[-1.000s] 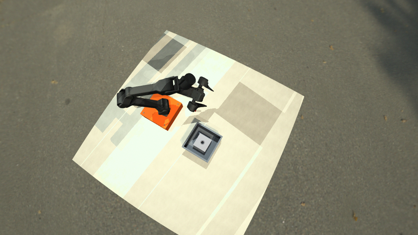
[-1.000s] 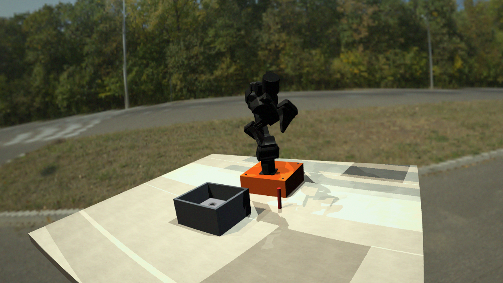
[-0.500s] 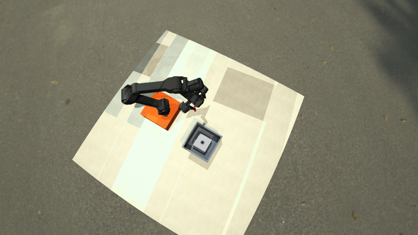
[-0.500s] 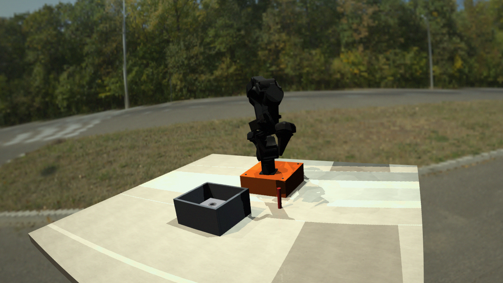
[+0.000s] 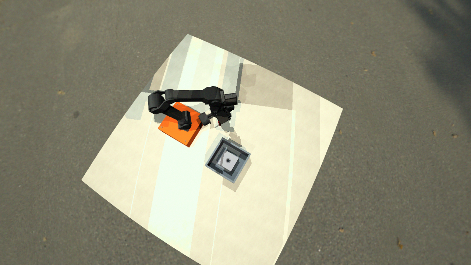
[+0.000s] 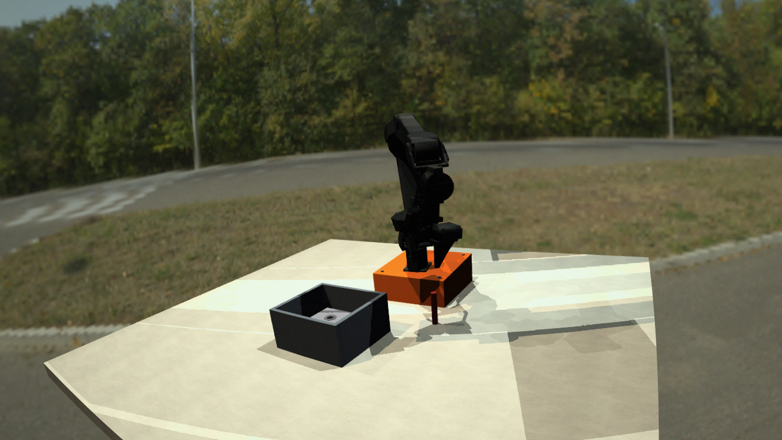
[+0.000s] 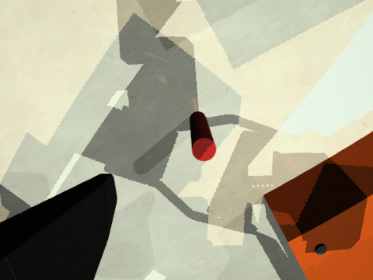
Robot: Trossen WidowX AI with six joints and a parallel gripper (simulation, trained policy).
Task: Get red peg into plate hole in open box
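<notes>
The red peg is 11 cm below my gripper tip and 2 cm to the left of it. Round my gripper tip: dark box: 19 cm to the right, 13 cm below, 13 cm ahead; then grey plate: 19 cm to the right, 13 cm ahead, 11 cm below.
</notes>
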